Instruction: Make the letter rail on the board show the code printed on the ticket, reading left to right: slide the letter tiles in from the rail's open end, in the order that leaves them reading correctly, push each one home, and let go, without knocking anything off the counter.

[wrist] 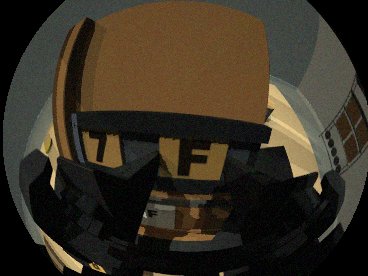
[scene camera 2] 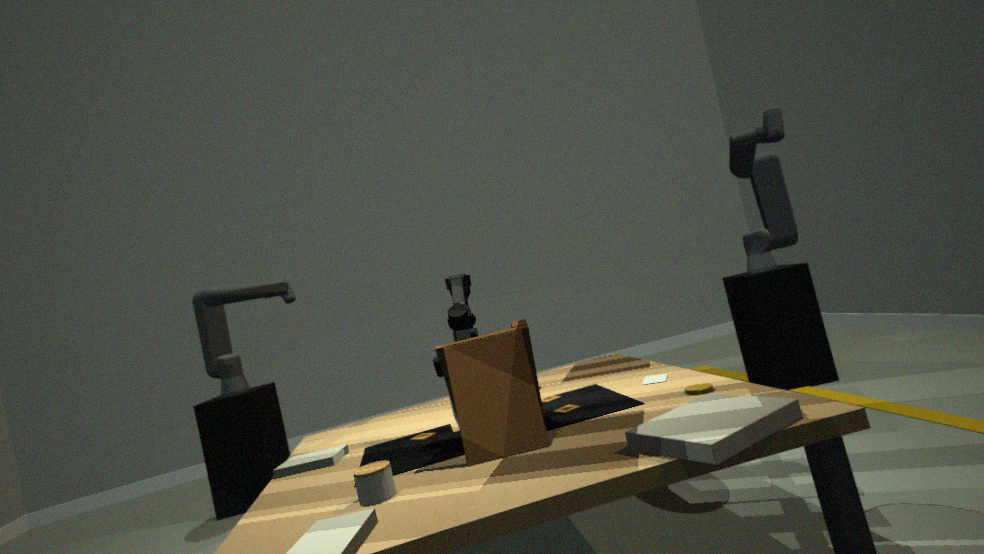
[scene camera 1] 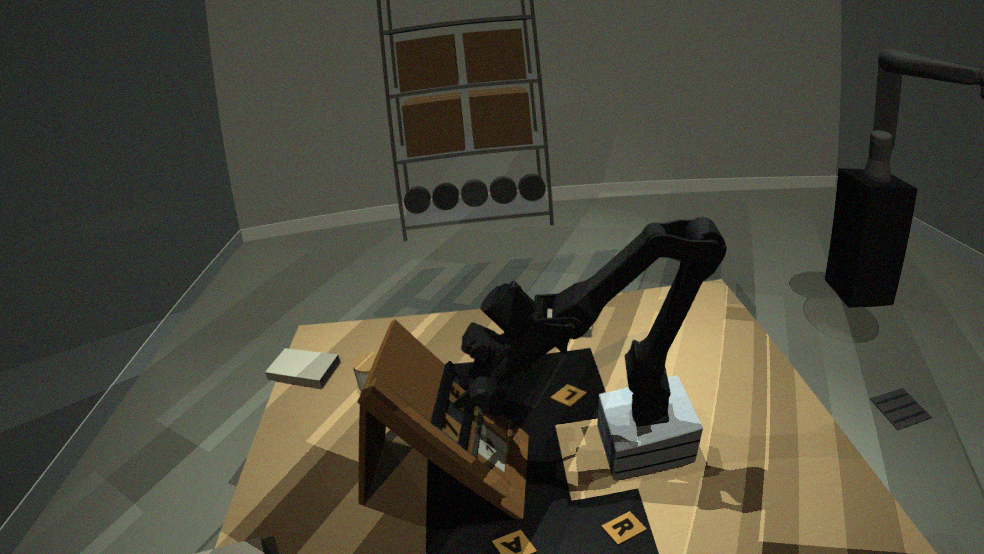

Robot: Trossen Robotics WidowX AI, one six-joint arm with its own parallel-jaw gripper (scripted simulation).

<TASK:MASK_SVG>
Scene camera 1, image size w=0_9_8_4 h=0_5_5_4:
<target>my gripper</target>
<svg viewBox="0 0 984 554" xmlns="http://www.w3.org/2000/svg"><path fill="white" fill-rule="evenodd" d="M470 323L462 336L461 351L469 355L474 361L457 383L462 388L466 386L469 388L456 399L453 405L457 408L480 406L488 414L497 417L504 412L506 392L500 388L500 383L503 382L508 387L514 375L521 371L524 373L530 372L533 362L521 356L513 341L513 335L506 333L499 335L481 325Z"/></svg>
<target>white block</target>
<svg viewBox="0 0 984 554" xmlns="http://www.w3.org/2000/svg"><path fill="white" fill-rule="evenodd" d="M265 373L268 380L323 388L341 361L339 354L284 348Z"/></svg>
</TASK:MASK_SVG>
